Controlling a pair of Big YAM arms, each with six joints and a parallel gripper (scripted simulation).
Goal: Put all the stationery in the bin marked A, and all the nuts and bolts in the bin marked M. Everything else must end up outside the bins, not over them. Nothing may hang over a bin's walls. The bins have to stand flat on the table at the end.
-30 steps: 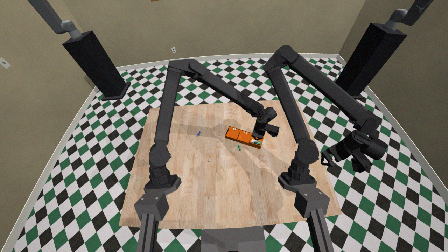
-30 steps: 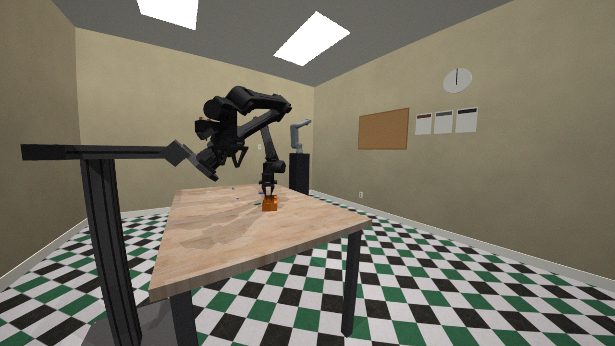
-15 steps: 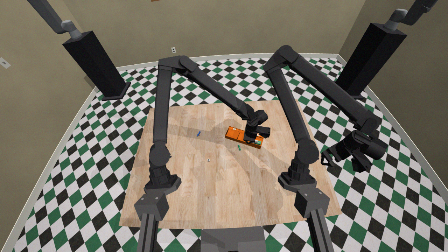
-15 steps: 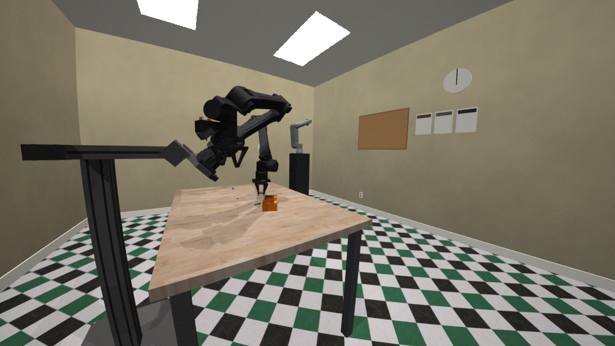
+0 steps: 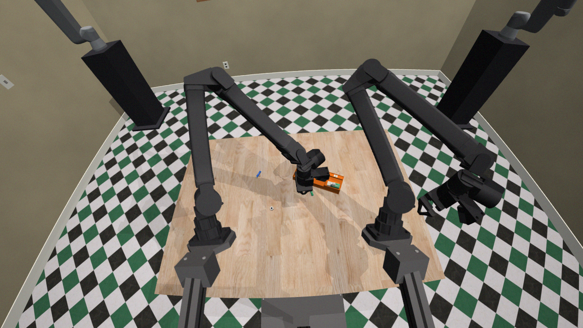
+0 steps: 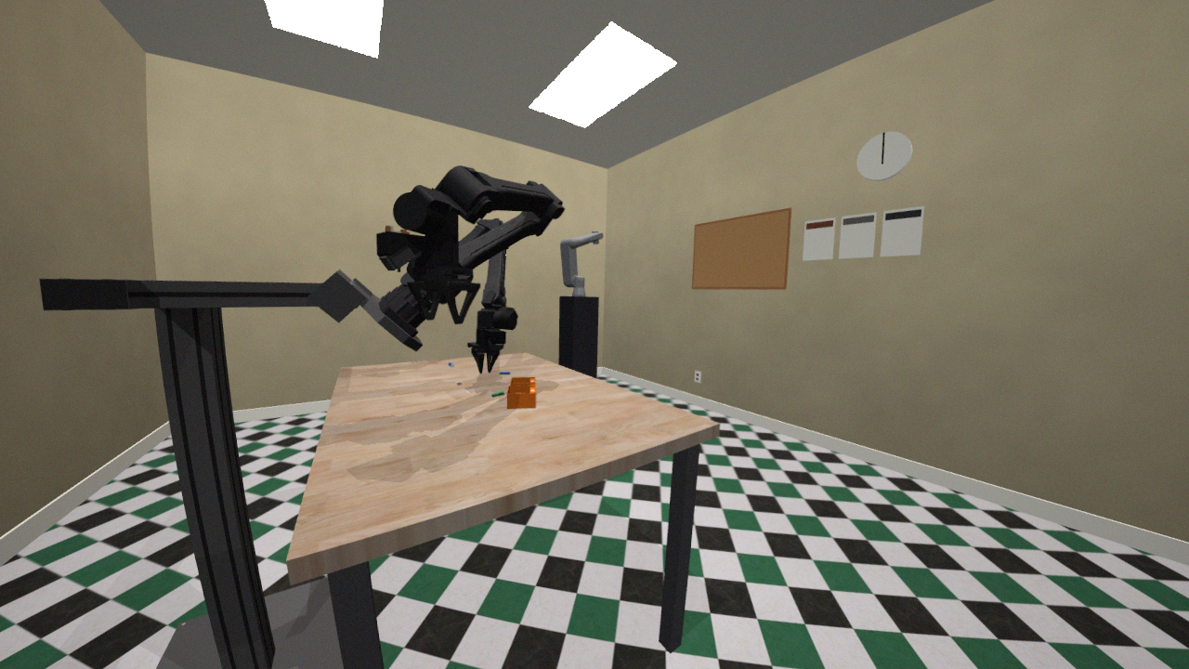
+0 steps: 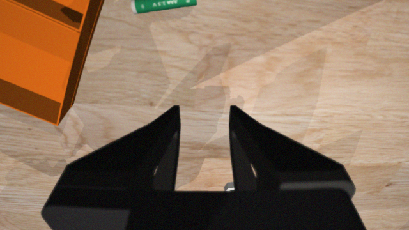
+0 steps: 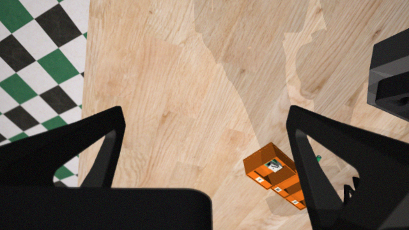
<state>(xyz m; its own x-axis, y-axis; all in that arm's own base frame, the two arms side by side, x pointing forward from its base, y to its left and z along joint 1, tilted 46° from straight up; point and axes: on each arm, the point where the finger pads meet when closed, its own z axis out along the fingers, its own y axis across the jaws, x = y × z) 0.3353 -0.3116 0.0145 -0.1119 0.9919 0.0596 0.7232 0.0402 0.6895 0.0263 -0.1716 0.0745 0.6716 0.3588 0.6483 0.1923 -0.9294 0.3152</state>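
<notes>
The hex nut is 50 mm behind my left hand, 160 mm to the left of it and 80 mm below it. Also, from my left hand: eraser: 60 mm ahead, 150 mm to the right, 70 mm below; then pencil sharpener: 60 mm ahead, 160 mm to the right, 50 mm below; then green cylinder: 30 mm ahead, 40 mm to the right, 70 mm below.
</notes>
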